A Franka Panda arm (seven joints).
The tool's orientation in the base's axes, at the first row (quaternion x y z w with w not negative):
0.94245 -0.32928 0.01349 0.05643
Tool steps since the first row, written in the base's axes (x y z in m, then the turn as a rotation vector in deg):
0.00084 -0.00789 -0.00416 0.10 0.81 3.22
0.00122 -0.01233 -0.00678 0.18 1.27 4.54
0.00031 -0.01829 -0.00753 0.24 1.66 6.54
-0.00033 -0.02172 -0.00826 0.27 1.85 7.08
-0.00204 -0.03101 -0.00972 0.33 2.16 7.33
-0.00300 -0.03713 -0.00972 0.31 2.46 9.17
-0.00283 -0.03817 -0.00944 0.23 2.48 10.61
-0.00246 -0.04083 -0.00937 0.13 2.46 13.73
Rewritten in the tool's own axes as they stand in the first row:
0.00528 0.00520 0.00503 -0.22 -0.38 -3.29
0.00816 0.00816 0.00814 -0.36 -0.66 -4.66
0.01110 0.01328 0.00958 -0.43 -0.80 -6.69
0.01267 0.01627 0.01071 -0.49 -0.91 -7.25
0.01699 0.02441 0.01325 -0.62 -1.17 -7.53
0.02003 0.02976 0.01397 -0.71 -1.21 -9.40
0.02083 0.03049 0.01381 -0.69 -1.04 -10.83
0.02277 0.03233 0.01404 -0.56 -0.65 -13.92

